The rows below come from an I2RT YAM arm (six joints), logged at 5 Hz.
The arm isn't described. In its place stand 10 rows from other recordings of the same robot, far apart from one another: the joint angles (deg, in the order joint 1, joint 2, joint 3, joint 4, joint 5, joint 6), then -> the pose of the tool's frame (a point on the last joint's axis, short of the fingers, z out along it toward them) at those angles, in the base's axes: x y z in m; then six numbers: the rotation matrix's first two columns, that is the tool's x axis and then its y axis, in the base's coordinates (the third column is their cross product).
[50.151, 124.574, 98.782, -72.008, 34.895, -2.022] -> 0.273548 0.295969 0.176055 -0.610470 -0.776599 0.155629 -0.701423 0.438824 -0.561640
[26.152, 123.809, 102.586, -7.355, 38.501, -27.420] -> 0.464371 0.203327 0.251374 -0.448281 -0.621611 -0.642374 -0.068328 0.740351 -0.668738
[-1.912, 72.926, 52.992, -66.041, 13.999, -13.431] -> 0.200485 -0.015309 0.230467 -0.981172 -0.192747 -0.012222 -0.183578 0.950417 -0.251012
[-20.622, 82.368, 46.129, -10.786, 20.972, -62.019] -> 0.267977 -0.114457 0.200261 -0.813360 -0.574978 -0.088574 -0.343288 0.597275 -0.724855
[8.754, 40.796, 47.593, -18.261, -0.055, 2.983] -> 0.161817 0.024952 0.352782 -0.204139 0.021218 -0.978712 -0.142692 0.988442 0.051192
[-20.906, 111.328, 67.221, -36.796, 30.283, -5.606] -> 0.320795 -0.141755 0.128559 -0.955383 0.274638 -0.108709 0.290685 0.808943 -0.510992
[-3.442, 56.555, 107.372, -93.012, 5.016, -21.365] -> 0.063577 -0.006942 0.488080 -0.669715 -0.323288 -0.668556 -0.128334 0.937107 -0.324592
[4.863, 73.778, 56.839, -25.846, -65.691, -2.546] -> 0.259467 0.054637 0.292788 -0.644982 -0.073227 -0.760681 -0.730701 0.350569 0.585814
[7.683, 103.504, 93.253, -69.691, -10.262, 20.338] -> 0.348444 0.053406 0.278290 -0.971399 0.214051 -0.102792 0.186880 0.956228 0.225176
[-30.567, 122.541, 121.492, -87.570, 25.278, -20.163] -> 0.345830 -0.221909 0.285399 -0.969594 0.210672 0.124521 0.143281 0.901201 -0.409033
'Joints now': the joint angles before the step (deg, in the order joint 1, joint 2, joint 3, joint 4, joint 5, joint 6). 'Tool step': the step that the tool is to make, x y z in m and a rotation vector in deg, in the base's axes. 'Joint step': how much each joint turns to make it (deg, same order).
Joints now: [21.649 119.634 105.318 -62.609 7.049 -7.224]
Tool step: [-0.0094 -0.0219 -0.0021 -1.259 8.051 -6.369]
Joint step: [-2.441 -0.089 -0.032 -8.516 -1.005 4.160]
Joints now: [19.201 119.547 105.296 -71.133 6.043 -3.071]
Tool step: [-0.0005 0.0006 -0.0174 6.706 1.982 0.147]
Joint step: [-0.505 -0.030 -3.969 4.246 -7.016 -0.068]
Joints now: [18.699 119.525 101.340 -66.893 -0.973 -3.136]
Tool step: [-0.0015 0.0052 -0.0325 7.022 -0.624 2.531]
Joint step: [0.178 -0.010 -7.683 10.406 -6.666 -1.636]
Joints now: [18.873 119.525 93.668 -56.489 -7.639 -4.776]
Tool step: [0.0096 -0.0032 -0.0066 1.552 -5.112 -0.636]
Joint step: [-0.829 0.002 -1.956 7.270 0.110 -0.217]
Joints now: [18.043 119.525 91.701 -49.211 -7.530 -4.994]
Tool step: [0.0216 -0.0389 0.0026 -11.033 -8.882 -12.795]
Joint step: [-4.614 0.008 -0.053 5.656 14.753 4.348]
